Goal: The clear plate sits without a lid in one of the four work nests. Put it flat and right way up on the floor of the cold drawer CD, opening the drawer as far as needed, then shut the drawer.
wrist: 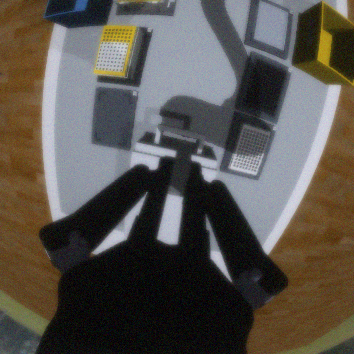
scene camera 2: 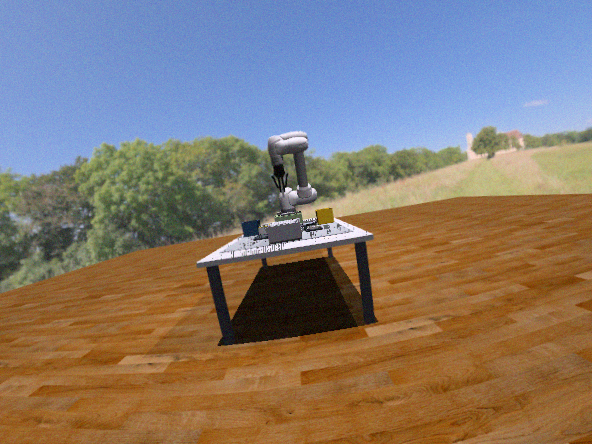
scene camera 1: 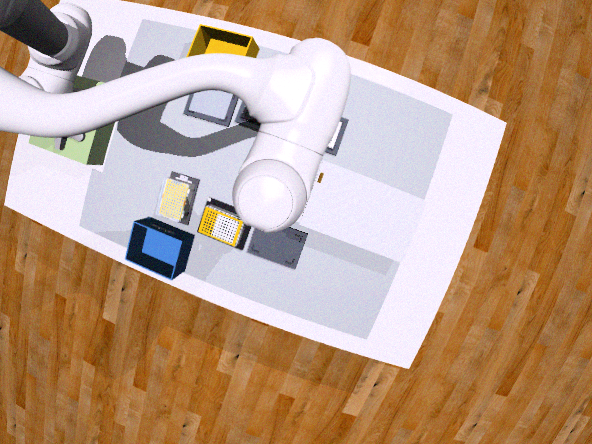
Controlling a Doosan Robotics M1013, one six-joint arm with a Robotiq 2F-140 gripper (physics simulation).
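Where they show: gripper, fingertip midpoint: (wrist: 182, 151) (scene camera 2: 283, 197); arm's base, origin of the base link: (scene camera 2: 289, 213).
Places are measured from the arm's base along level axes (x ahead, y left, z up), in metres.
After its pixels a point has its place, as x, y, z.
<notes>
The white drawer cabinet (scene camera 1: 370, 215) @[1.045, -0.132, -0.008] shows beside the arm. In the wrist view its white front panel (wrist: 152, 149) @[0.848, -0.156, -0.016] and pale handle (wrist: 177, 134) @[0.811, -0.105, -0.034] show past the fingertips; how far the drawer stands open I cannot tell. My gripper (scene camera 2: 282, 190) @[0.794, -0.087, 0.157] (wrist: 182, 151) @[0.794, -0.087, 0.157] is shut and empty, above the table, pointing down; the arm hides it in scene camera 1. A pale gridded plate without a lid (wrist: 247, 150) @[0.846, 0.082, -0.095] (scene camera 1: 335, 138) @[0.901, 0.067, -0.091] sits in a dark nest at the right in the wrist view. A translucent plate with yellow wells (scene camera 1: 174, 200) @[0.459, -0.219, -0.033] sits in another nest. I cannot tell which is the clear plate.
A blue bin (scene camera 1: 162, 247) @[0.411, -0.398, -0.107] (wrist: 82, 10) @[0.521, -0.335, 0.007], a yellow bin (scene camera 1: 227, 45) @[0.493, 0.310, -0.106] (wrist: 325, 50) @[0.496, 0.302, -0.106] and a green bin (scene camera 1: 95, 147) @[0.122, -0.103, -0.035] stand around the nests. A yellow-and-white rack (scene camera 1: 220, 227) @[0.622, -0.268, -0.034] (wrist: 116, 52) @[0.630, -0.255, -0.034] stands beside an empty nest (scene camera 1: 280, 247) @[0.808, -0.299, -0.098] (wrist: 115, 117) @[0.792, -0.277, -0.098]. A dark nest (wrist: 262, 85) @[0.670, 0.091, -0.085] and a grey-framed one (wrist: 287, 32) @[0.502, 0.148, -0.090] lie opposite.
</notes>
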